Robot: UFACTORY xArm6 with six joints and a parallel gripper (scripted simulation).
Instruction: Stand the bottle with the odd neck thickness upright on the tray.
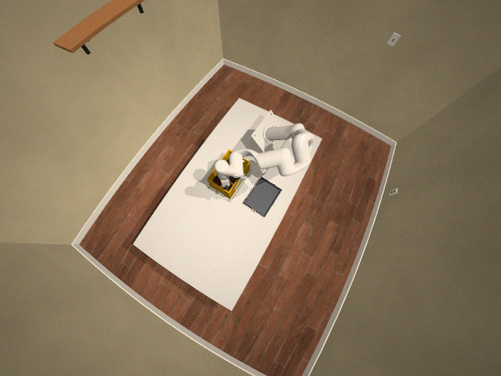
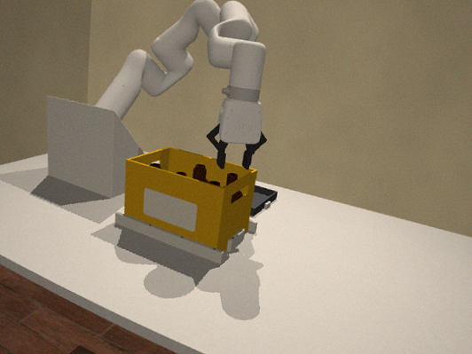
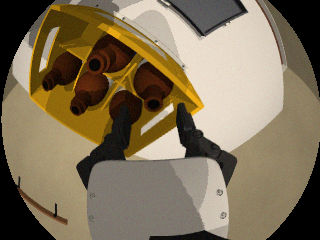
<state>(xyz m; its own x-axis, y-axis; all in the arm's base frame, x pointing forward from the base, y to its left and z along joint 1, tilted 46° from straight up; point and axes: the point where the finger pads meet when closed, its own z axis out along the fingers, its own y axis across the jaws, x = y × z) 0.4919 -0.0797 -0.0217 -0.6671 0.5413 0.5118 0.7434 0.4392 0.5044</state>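
Right now the glass bottle is 11 cm below my hand, 9 cm to the right of it and 1 cm behind it. Also, from my hand: yellow crate 11 cm below, 9 cm behind, 4 cm to the right; then dark grey tray 25 cm to the left, 19 cm below, 9 cm behind.
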